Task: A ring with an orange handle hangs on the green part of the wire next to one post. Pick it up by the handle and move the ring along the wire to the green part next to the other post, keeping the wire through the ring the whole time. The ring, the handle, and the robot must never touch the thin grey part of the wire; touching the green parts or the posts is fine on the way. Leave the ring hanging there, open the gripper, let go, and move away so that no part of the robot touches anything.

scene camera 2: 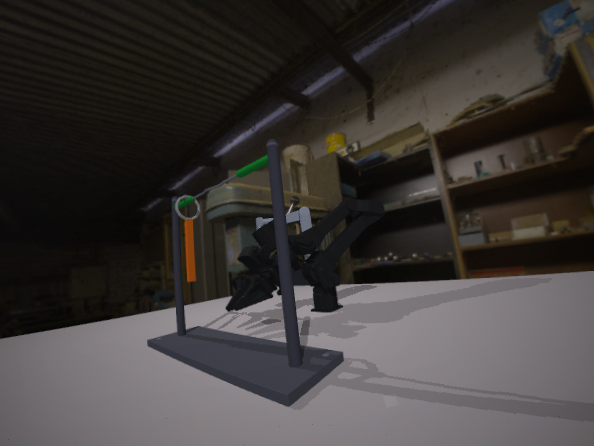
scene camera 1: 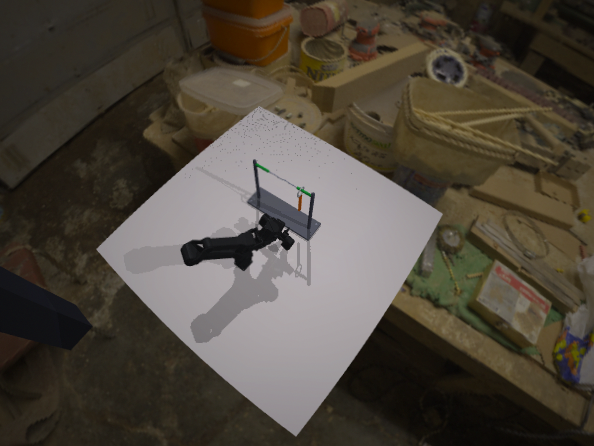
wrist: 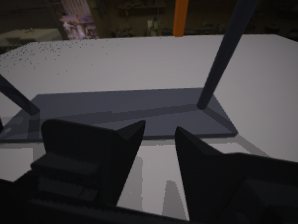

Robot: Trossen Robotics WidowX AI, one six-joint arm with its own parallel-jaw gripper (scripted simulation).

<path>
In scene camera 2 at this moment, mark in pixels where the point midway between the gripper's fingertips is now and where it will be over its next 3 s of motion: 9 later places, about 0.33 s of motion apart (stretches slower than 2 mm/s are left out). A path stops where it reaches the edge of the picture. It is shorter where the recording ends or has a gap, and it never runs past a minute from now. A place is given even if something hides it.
My gripper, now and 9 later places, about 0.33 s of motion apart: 230, 309; 228, 295; 230, 284; 224, 278; 213, 269; 207, 267; 201, 267; 194, 269; 187, 271; 180, 275
</path>
